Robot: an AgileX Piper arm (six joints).
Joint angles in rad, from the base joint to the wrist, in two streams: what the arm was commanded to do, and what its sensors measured. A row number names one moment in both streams.
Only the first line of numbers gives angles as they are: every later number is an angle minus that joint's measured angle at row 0.
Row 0, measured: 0.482 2.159 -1.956 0.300 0.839 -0.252
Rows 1 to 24, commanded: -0.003 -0.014 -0.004 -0.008 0.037 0.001; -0.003 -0.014 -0.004 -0.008 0.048 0.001; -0.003 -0.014 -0.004 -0.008 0.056 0.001; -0.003 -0.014 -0.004 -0.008 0.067 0.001; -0.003 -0.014 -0.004 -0.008 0.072 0.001; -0.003 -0.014 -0.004 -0.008 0.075 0.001; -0.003 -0.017 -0.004 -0.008 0.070 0.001; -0.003 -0.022 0.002 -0.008 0.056 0.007; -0.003 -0.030 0.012 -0.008 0.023 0.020; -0.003 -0.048 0.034 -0.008 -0.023 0.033; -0.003 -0.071 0.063 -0.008 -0.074 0.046; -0.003 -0.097 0.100 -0.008 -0.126 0.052; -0.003 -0.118 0.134 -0.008 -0.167 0.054; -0.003 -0.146 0.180 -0.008 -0.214 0.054; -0.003 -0.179 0.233 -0.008 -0.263 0.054; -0.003 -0.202 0.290 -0.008 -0.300 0.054; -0.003 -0.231 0.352 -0.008 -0.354 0.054; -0.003 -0.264 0.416 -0.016 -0.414 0.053; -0.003 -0.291 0.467 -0.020 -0.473 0.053; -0.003 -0.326 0.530 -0.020 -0.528 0.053; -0.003 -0.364 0.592 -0.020 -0.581 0.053; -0.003 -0.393 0.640 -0.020 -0.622 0.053; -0.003 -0.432 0.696 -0.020 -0.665 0.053; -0.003 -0.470 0.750 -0.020 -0.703 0.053
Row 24, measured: 0.000 -0.339 0.571 -0.011 -0.524 0.050
